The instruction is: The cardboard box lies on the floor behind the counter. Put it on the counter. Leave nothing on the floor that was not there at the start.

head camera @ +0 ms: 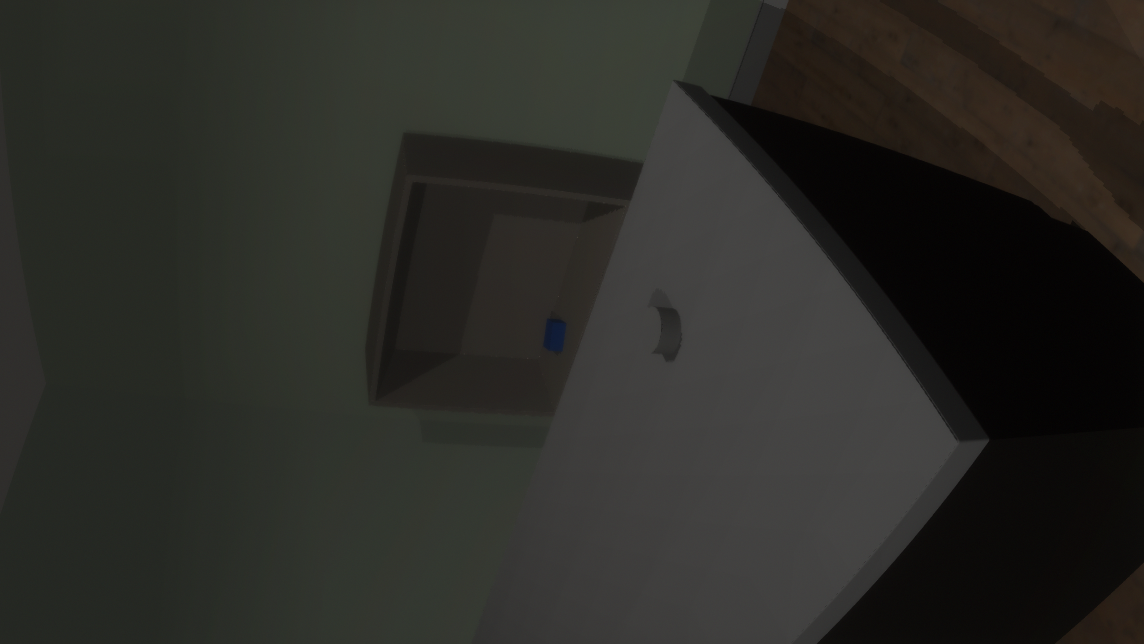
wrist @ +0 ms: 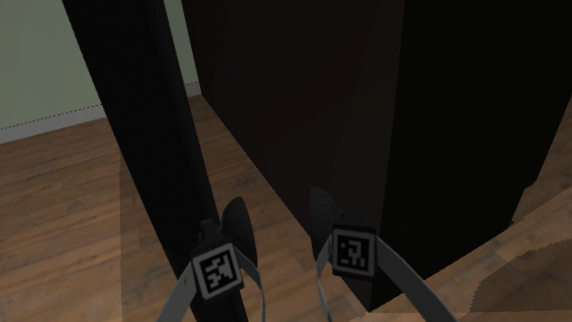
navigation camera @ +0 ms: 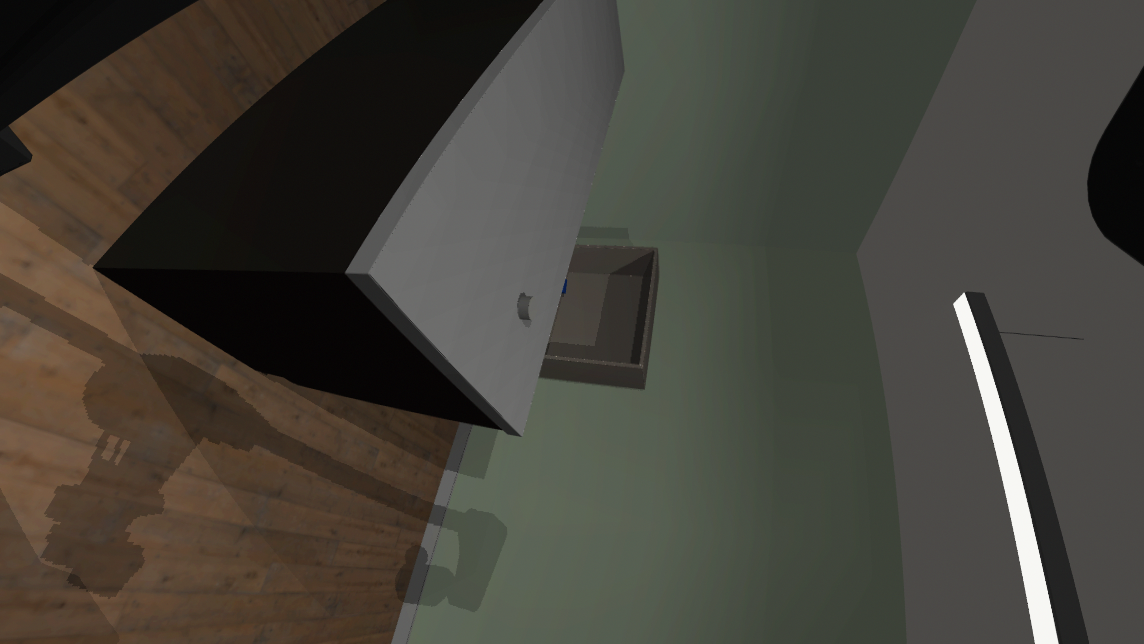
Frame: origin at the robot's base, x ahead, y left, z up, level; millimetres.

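Where they show: gripper, between the fingertips: [wrist: 279, 216].
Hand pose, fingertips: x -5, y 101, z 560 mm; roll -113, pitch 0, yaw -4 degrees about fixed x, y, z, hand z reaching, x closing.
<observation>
After its pixels a point has its place.
The counter [head camera: 680, 480] @[z 910, x 358, y 701 mm] [navigation camera: 480, 200] @[z 910, x 241, y 605 mm] [wrist: 300, 100] @[z 430, x 114, y 608 mm] has a pale grey top and black sides. The head and navigation pictures are turned sideways, and in both the top's near corner points towards me. In the wrist view its dark side rises on the right, close beyond my gripper's right finger. My gripper [wrist: 279, 216] @[z 559, x -5, y 101 mm] is open, with floor and the counter's lower edge showing between its two fingertips. The cardboard box does not show in any view, and the floor behind the counter is hidden by the counter.
A small grey curved piece [head camera: 670, 332] @[z 923, x 499, y 632 mm] [navigation camera: 524, 306] @[z 925, x 496, y 634 mm] stands on the countertop. Past it, a brown open wall shelf [head camera: 512, 164] @[z 754, x 1646, y 1425 mm] [navigation camera: 592, 376] @[z 776, x 1687, y 1436 mm] holds a small blue object [head camera: 554, 336] @[z 485, x 1472, y 1956 mm] [navigation camera: 563, 285] @[z 492, x 1487, y 1961 mm]. A black bar [wrist: 145, 125] crosses left of the gripper. A strip lamp [navigation camera: 1012, 472] @[z 2077, x 836, y 567 mm] hangs from the ceiling.
</observation>
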